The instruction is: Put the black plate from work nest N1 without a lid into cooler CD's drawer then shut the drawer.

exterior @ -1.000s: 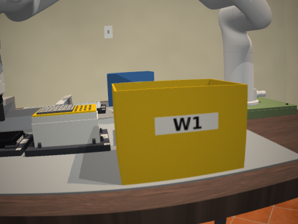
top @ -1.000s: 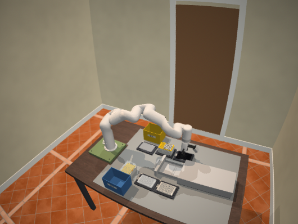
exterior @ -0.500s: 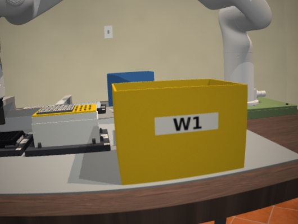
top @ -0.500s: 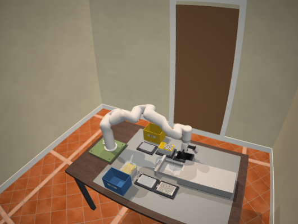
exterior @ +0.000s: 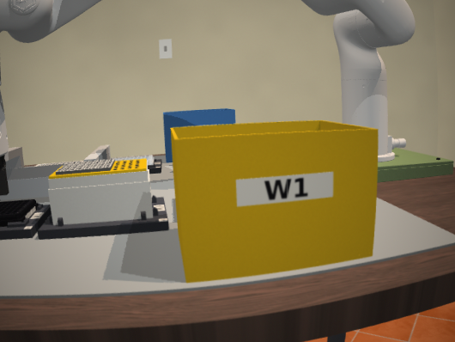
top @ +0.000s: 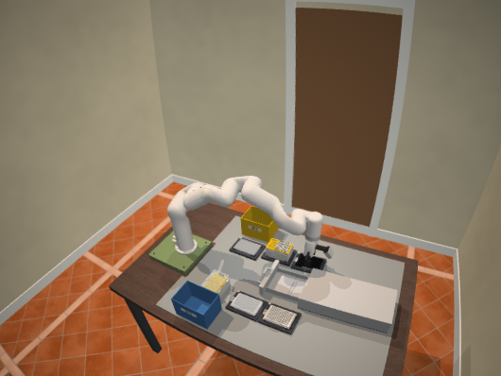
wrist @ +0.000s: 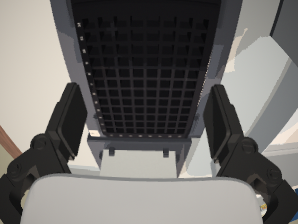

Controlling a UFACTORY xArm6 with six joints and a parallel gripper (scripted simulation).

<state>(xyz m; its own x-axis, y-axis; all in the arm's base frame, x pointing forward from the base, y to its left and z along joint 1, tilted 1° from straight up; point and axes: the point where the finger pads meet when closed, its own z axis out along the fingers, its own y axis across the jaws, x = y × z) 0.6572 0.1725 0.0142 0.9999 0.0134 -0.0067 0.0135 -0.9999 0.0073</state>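
Right now the black plate is 2 cm below my hand. The rest, counted from my hand: dark nest 4 cm below; cooler drawer 19 cm to the right, 4 cm behind, 2 cm below; tip box 18 cm behind, 1 cm above.
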